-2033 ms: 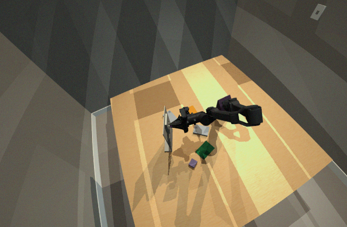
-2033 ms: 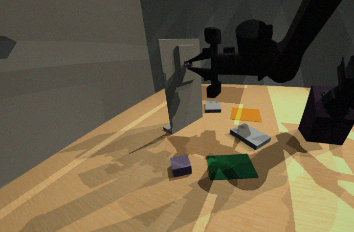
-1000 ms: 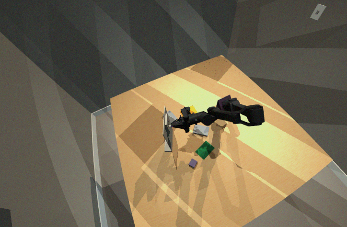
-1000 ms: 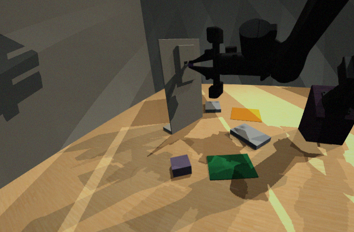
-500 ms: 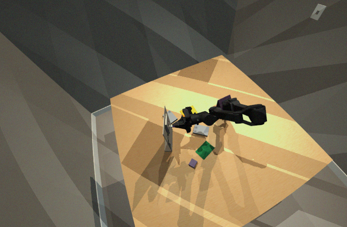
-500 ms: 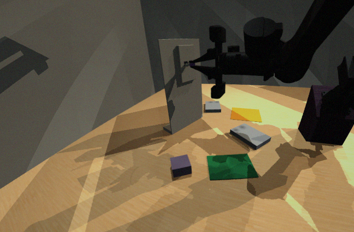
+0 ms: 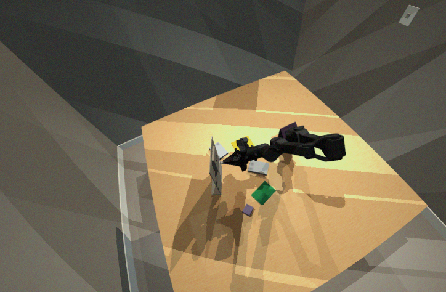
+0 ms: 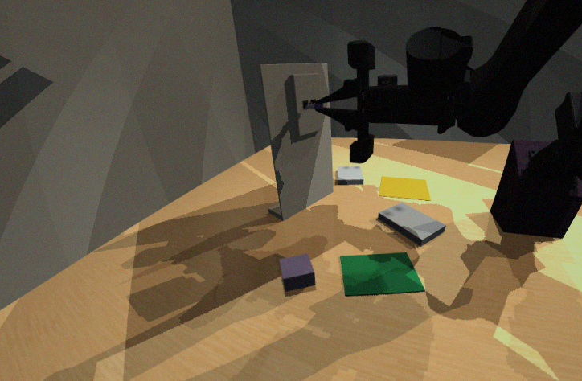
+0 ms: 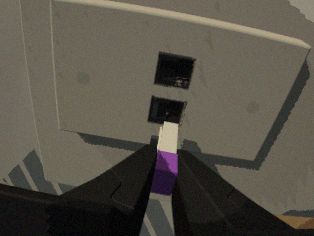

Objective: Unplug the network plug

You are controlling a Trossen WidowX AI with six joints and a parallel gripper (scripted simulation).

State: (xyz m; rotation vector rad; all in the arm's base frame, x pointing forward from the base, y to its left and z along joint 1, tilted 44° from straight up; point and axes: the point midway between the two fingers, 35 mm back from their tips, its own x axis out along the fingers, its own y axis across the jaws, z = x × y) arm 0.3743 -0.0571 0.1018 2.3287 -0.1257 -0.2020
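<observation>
My gripper tip is 18 cm past the orange square, 15 cm to the left of it and 22 cm above it. Also, from my gripper tip: network plug: right at my gripper tip; purple cube: 1 cm behind, 19 cm to the left, 21 cm below; grey upright panel: 4 cm ahead, 3 cm to the right, 9 cm below.
</observation>
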